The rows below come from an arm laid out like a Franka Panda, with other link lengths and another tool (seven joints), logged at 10 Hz.
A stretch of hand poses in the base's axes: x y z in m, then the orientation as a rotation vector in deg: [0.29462, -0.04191, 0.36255, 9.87, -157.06, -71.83]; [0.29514, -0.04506, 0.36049, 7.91, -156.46, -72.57]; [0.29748, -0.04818, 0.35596, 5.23, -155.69, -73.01]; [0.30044, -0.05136, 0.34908, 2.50, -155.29, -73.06]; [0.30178, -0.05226, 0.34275, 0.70, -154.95, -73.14]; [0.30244, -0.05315, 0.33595, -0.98, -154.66, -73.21]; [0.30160, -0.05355, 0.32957, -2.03, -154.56, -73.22]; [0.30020, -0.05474, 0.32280, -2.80, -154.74, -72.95]
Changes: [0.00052, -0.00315, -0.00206, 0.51, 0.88, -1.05]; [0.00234, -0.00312, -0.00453, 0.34, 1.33, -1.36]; [0.00296, -0.00318, -0.00688, 0.00, 1.14, -1.47]; [0.00134, -0.00090, -0.00633, 0.05, 0.78, -0.97]; [0.00066, -0.00089, -0.00680, 0.04, 0.69, -0.92]; [-0.00084, -0.00040, -0.00638, -0.02, 0.37, -0.60]; [-0.00140, -0.00119, -0.00677, -0.25, 0.16, -0.47]
